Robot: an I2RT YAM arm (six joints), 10 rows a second.
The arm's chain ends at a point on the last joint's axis. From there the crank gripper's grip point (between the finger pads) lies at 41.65 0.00 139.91 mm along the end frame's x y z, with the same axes.
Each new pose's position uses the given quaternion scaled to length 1; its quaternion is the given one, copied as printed.
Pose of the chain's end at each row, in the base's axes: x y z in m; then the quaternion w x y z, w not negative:
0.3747 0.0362 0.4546 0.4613 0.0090 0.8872 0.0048
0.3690 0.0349 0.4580 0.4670 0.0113 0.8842 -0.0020
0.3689 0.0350 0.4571 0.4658 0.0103 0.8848 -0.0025
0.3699 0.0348 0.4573 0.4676 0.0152 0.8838 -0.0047
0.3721 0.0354 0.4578 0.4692 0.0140 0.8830 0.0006
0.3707 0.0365 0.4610 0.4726 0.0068 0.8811 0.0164
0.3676 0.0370 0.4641 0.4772 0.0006 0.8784 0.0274
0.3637 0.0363 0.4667 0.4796 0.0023 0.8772 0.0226
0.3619 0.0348 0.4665 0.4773 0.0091 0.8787 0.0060
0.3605 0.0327 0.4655 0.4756 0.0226 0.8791 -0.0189
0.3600 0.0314 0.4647 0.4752 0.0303 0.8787 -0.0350
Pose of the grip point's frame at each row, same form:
0.4653 0.0371 0.3402 0.4613 0.0090 0.8872 0.0048
0.4611 0.0337 0.3447 0.4670 0.0113 0.8842 -0.0020
0.4607 0.0337 0.3436 0.4658 0.0103 0.8848 -0.0025
0.4621 0.0326 0.3441 0.4676 0.0152 0.8838 -0.0047
0.4647 0.0348 0.3450 0.4692 0.0140 0.8830 0.0006
0.4642 0.0408 0.3490 0.4726 0.0068 0.8811 0.0164
0.4622 0.0448 0.3532 0.4772 0.0006 0.8784 0.0274
0.4589 0.0426 0.3563 0.4796 0.0023 0.8772 0.0226
0.4566 0.0360 0.3554 0.4773 0.0091 0.8787 0.0060
0.4546 0.0259 0.3541 0.4756 0.0226 0.8791 -0.0189
0.4538 0.0196 0.3534 0.4752 0.0303 0.8787 -0.0350

